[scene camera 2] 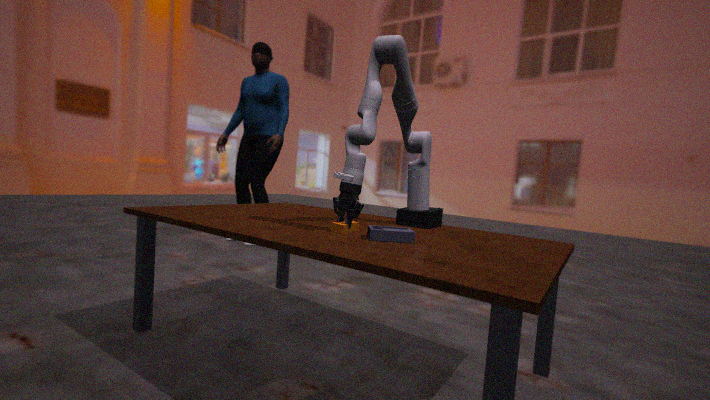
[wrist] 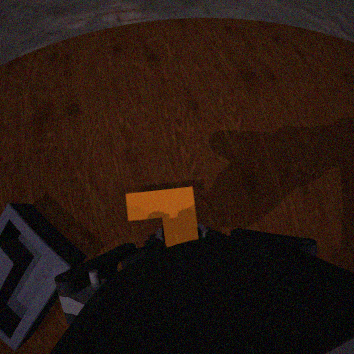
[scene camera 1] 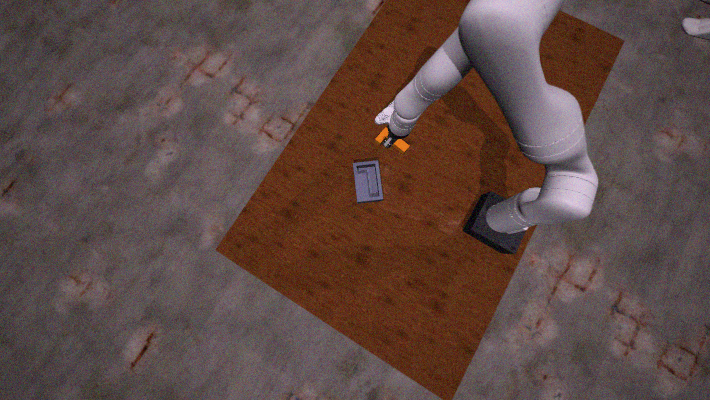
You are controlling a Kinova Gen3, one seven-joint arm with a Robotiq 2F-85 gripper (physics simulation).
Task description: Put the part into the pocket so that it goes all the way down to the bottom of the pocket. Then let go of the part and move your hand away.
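Where they show: gripper, fingertip midpoint: (wrist: pixel 179 235) (scene camera 1: pixel 392 140); arm's base, origin of the base link: (scene camera 2: pixel 417 209) (scene camera 1: pixel 500 218).
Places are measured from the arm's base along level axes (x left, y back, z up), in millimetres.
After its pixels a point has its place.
Observation:
An orange L-shaped part (scene camera 1: pixel 403 145) @[x -47, y -393, z -41 mm] (scene camera 2: pixel 338 225) @[x -34, y -487, z -46 mm] (wrist: pixel 165 205) @[x -43, y -472, z -41 mm] lies flat on the wooden table (scene camera 1: pixel 368 279) @[x 404, y -232, z -71 mm] (scene camera 2: pixel 454 258) @[x 384, y -504, z -71 mm] (wrist: pixel 140 105) @[x -39, y -594, z -71 mm]. My gripper (scene camera 1: pixel 388 140) @[x -51, y -439, z -62 mm] (scene camera 2: pixel 348 218) @[x -51, y -439, z -62 mm] (wrist: pixel 179 235) @[x -51, y -439, z -62 mm] is down at table level with its fingers shut on the stem of the part. The grey block (scene camera 1: pixel 364 194) @[x 179, y -405, z -36 mm] (scene camera 2: pixel 391 233) @[x 159, y -460, z -45 mm] (wrist: pixel 36 268) @[x 114, y -429, z -67 mm] with the L-shaped pocket sits on the table a short way from the part. The pocket is empty. In the wrist view the block is at the lower left, partly cut off by the edge.
The arm's dark base (scene camera 1: pixel 491 234) @[x 62, y 1, z 2 mm] (scene camera 2: pixel 418 216) @[x 38, y -62, z -25 mm] stands on the table behind the block. A person in a blue top (scene camera 2: pixel 260 120) stands beyond the far side of the table.

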